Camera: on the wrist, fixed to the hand. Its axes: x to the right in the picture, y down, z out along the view.
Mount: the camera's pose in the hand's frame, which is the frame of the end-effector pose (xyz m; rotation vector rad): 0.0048 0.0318 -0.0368 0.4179 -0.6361 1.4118
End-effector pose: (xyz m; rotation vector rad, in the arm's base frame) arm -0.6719 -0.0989 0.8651 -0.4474 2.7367 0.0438
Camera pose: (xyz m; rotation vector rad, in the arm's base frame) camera -0.6990 -0.0734 0.8968 1.3566 1.8156 -0.0246
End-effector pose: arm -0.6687 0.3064 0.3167 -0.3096 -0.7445 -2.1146
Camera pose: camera -0.6448 0.2662 0.3024 -0.9458 -0.8859 -0.4946
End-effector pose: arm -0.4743 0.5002 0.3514 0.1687 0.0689 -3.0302
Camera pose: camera -0.4716 0.4700 0.3131 -0.5000 -0.4996 -1.5358
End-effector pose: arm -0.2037 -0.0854 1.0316 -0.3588 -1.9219 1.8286
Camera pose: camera -0.1935 -0.0485 1.0012 0.7470 0.8573 -1.9312
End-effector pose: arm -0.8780 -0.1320 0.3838 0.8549 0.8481 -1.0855
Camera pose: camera -0.8519 -0.0934 0.3691 1.0558 -0.5647 -0.1732
